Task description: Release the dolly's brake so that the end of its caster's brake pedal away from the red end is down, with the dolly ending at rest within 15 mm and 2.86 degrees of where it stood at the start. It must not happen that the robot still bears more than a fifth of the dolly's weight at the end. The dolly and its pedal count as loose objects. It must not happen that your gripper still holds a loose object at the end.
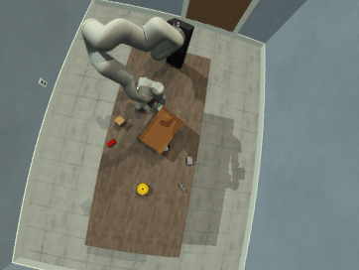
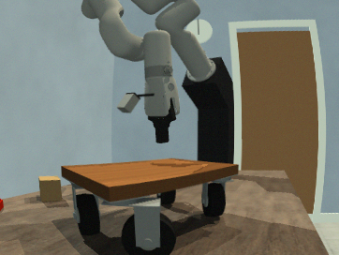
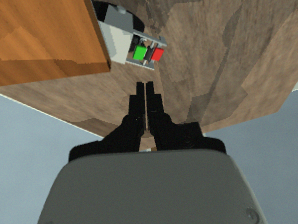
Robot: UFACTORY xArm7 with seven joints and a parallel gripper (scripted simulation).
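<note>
Right now the brake pedal is 100 mm below my hand, 10 mm to the right of it and 10 mm behind it. Round my hand: grey cube: 160 mm to the right, 160 mm below, 20 mm ahead; red block: 330 mm to the right, 330 mm ahead, 170 mm below; tan cube: 280 mm to the right, 160 mm ahead, 150 mm below.
</note>
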